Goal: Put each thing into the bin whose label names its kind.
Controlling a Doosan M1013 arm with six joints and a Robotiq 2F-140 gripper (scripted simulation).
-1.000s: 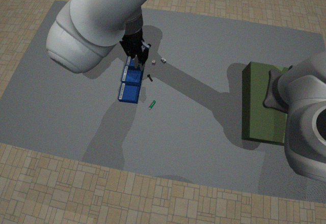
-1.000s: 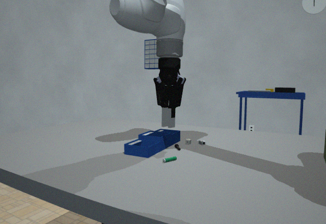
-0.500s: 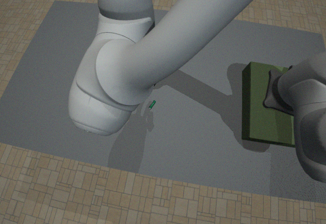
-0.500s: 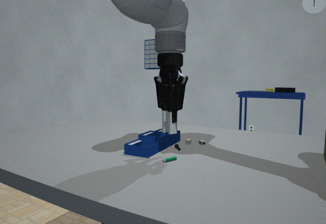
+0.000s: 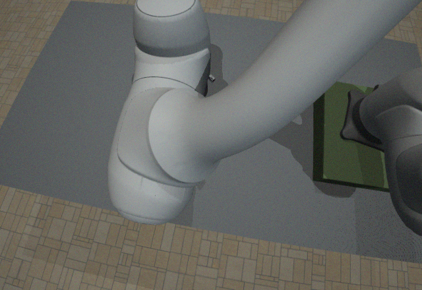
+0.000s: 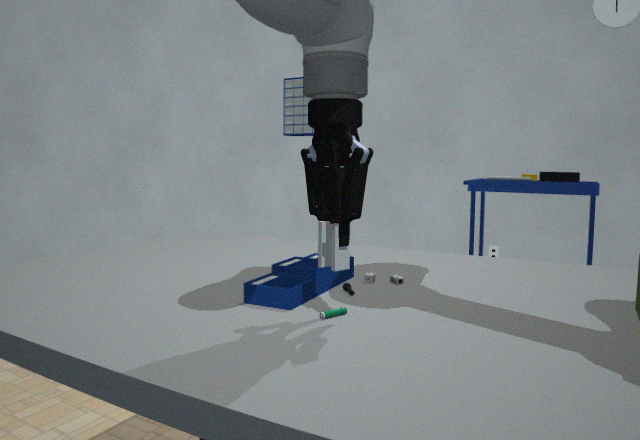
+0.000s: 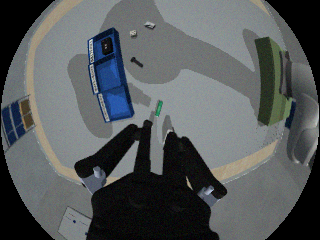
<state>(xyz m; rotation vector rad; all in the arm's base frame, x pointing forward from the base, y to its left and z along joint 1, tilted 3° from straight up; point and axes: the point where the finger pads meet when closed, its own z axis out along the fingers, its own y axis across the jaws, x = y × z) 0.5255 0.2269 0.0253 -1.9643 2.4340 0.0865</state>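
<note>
Now: the green thing 100 mm below my hand. Round my hand: white piece 210 mm to the right, 100 mm below, 80 mm ahead; then black thing 130 mm to the right, 100 mm below, 70 mm ahead.
</note>
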